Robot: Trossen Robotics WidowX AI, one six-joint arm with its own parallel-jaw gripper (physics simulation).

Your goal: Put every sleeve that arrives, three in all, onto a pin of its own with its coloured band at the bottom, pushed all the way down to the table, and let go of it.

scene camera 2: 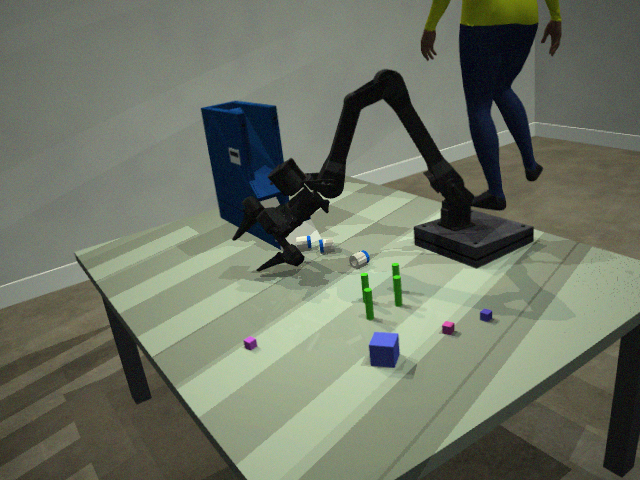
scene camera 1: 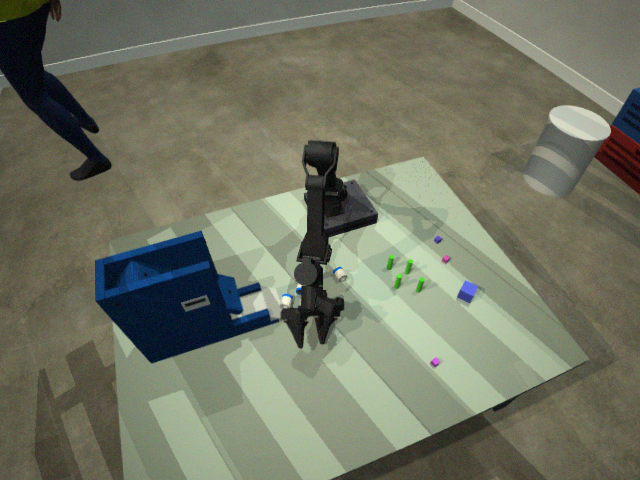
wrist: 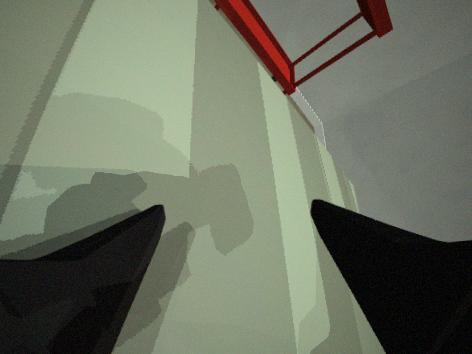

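Observation:
Three white sleeves with blue bands lie on their sides. One [scene camera 1: 339, 275] [scene camera 2: 359, 259] is nearest the pins. Another [scene camera 1: 286, 301] [scene camera 2: 302, 241] lies by the chute mouth. The middle one [scene camera 1: 299, 290] [scene camera 2: 326, 245] is mostly hidden by the arm in scene camera 1. Several green pins [scene camera 1: 408, 267] [scene camera 2: 397, 291] stand upright and bare. My gripper [scene camera 1: 312, 344] [scene camera 2: 246, 254] [wrist: 238, 209] is open and empty, above the table, beyond the sleeves on the side away from the arm's base. No sleeve shows in the wrist view.
A blue dispenser [scene camera 1: 160, 310] [scene camera 2: 224, 170] stands beside the sleeves. A large blue cube [scene camera 1: 467, 291] [scene camera 2: 384, 349] and small cubes, such as a magenta one [scene camera 1: 435, 362] [scene camera 2: 250, 343], lie around the pins. A person [scene camera 1: 31, 77] [scene camera 2: 496, 67] is beyond the table. A red frame [wrist: 255, 37] shows past the table edge.

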